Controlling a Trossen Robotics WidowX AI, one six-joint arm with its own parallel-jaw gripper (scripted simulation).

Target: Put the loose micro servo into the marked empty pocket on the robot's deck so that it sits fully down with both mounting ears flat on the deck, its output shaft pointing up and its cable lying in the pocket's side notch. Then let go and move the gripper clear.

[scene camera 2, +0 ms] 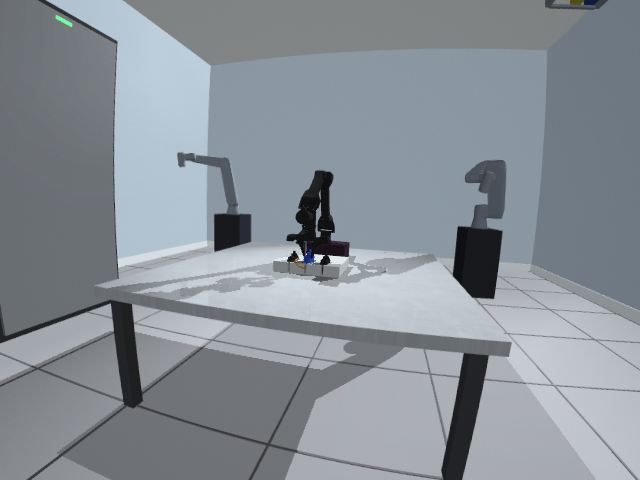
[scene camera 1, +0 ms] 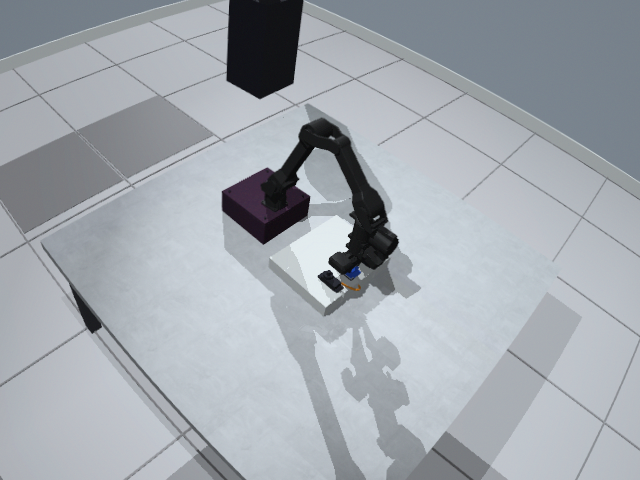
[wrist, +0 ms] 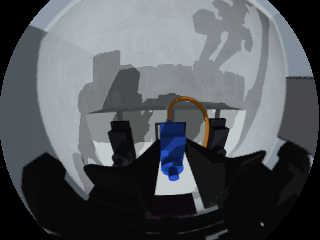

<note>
In view: my gripper (scene camera 1: 352, 269), a blue micro servo (wrist: 172, 139) and a white deck (scene camera 1: 298, 265).
My gripper shows as well in the wrist view (wrist: 172, 141). The white deck shows as well in the wrist view (wrist: 185, 184).
</note>
